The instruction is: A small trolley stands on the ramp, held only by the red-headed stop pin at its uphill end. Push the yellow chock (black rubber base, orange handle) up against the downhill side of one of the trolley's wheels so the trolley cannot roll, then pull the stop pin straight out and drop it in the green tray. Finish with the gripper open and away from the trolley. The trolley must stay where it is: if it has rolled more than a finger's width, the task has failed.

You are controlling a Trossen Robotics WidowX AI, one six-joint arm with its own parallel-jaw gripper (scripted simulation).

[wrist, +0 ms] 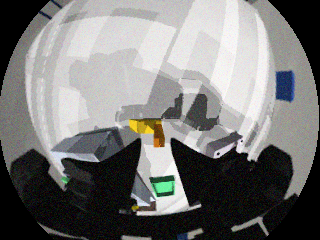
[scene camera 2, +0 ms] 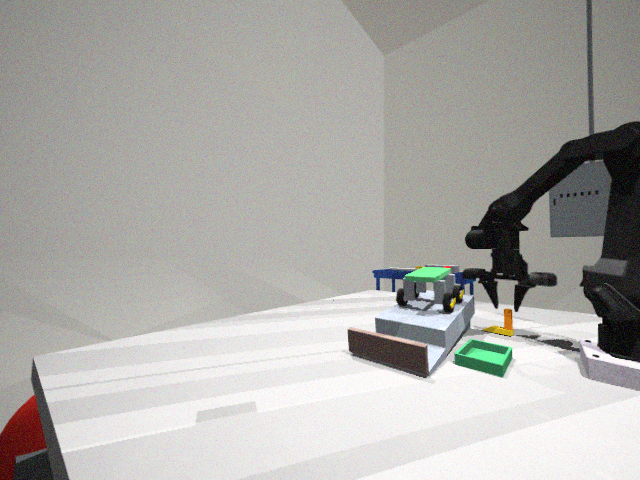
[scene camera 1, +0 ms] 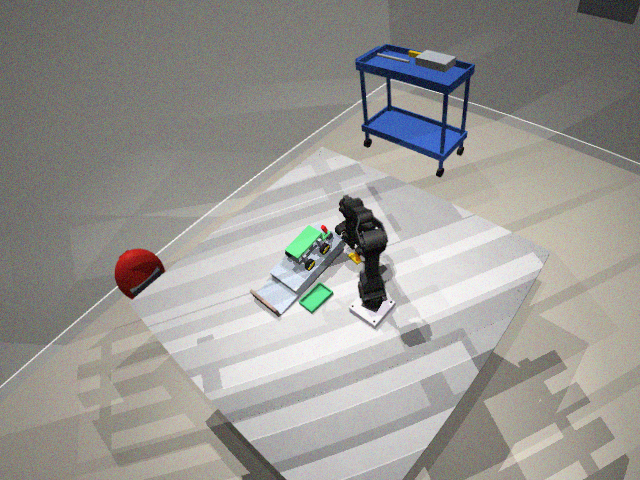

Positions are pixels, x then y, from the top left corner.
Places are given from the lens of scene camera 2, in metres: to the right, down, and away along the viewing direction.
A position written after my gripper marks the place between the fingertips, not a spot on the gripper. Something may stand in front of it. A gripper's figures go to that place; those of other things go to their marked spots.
my gripper (scene camera 2: 506, 310): 0.48, 0.18, 0.68
trolley (scene camera 2: 445, 291): 0.29, 0.12, 0.61
